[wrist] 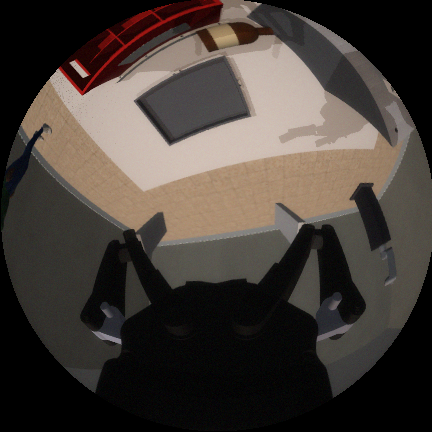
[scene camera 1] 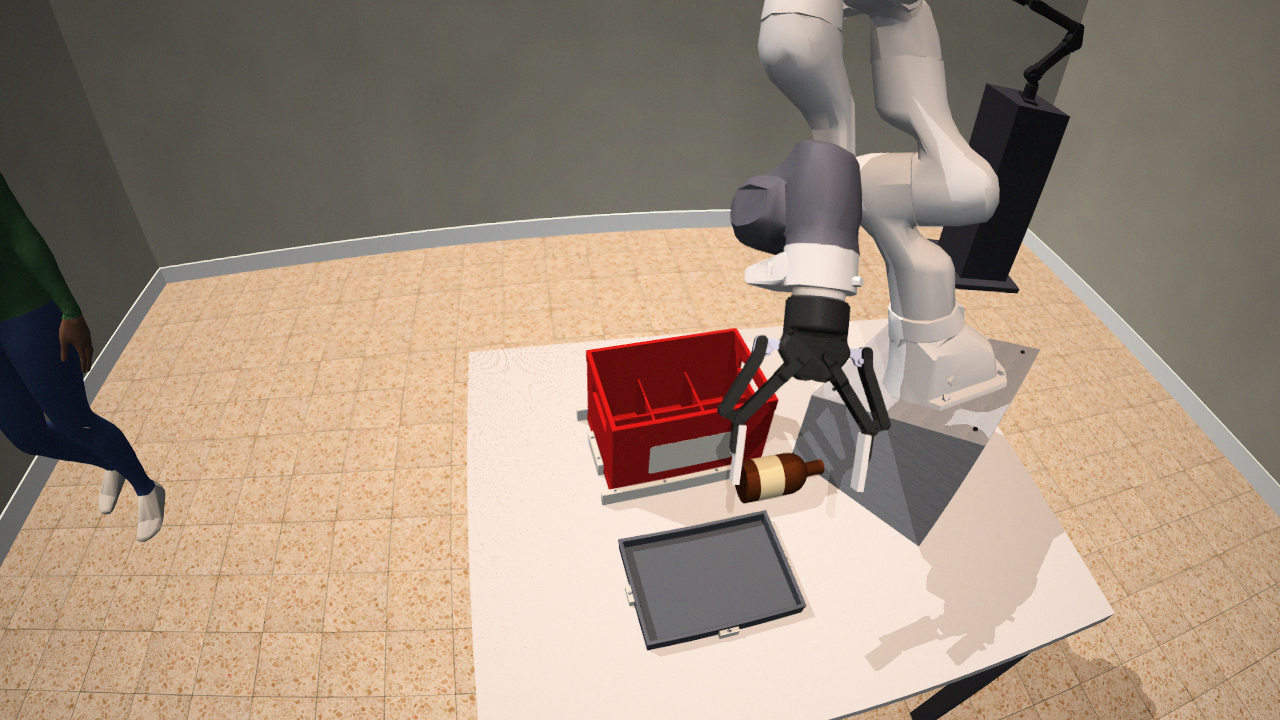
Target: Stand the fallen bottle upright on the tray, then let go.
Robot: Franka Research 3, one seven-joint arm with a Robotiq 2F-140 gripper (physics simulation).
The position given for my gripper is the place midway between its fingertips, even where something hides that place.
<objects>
my gripper: wrist 218, 217; scene camera 1 797, 486
</objects>
